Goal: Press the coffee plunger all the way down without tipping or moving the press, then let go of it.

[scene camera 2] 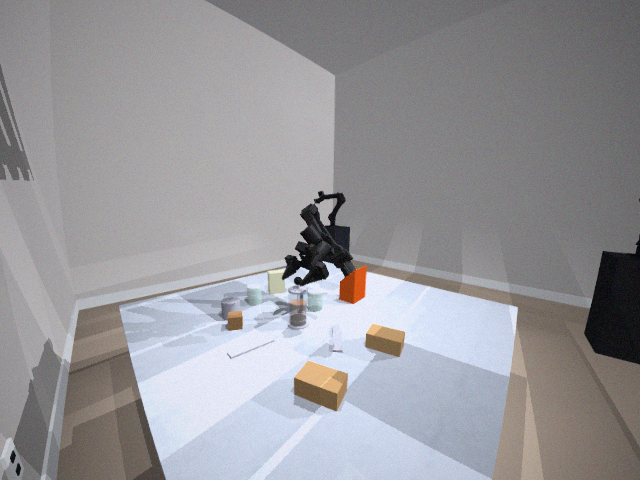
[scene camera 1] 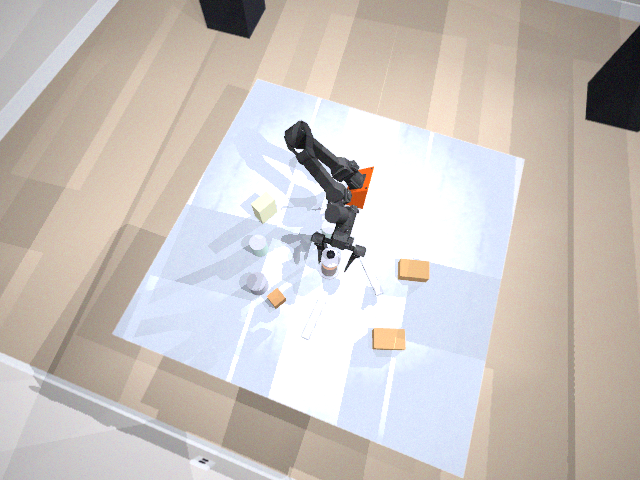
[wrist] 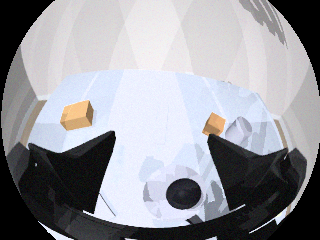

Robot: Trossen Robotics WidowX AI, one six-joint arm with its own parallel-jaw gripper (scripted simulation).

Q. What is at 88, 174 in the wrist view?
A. My gripper.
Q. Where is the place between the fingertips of my gripper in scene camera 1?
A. At 331, 268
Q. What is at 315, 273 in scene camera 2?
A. My gripper.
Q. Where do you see a coffee press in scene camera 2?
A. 297, 296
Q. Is my gripper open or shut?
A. Open.
